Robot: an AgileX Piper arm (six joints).
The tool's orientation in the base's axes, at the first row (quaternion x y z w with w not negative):
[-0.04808 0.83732 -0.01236 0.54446]
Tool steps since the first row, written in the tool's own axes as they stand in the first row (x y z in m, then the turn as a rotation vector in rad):
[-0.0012 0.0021 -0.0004 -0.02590 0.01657 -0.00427]
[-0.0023 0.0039 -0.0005 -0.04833 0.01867 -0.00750]
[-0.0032 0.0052 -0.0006 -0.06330 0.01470 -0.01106]
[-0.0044 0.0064 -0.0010 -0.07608 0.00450 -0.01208]
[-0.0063 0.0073 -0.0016 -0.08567 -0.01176 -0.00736]
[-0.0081 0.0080 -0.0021 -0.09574 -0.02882 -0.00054]
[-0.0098 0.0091 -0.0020 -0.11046 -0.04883 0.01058]
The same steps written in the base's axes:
[0.0000 0.0022 0.0011 0.00542 0.01879 0.02411]
[0.0002 0.0041 0.0020 0.01135 0.02288 0.04570]
[0.0004 0.0055 0.0028 0.01440 0.02023 0.06107]
[0.0004 0.0068 0.0039 0.01929 0.01125 0.07386]
[0.0006 0.0078 0.0059 0.02855 -0.00388 0.08186]
[0.0008 0.0087 0.0076 0.03998 -0.01970 0.08950]
[0.0015 0.0099 0.0091 0.05739 -0.03787 0.09985]

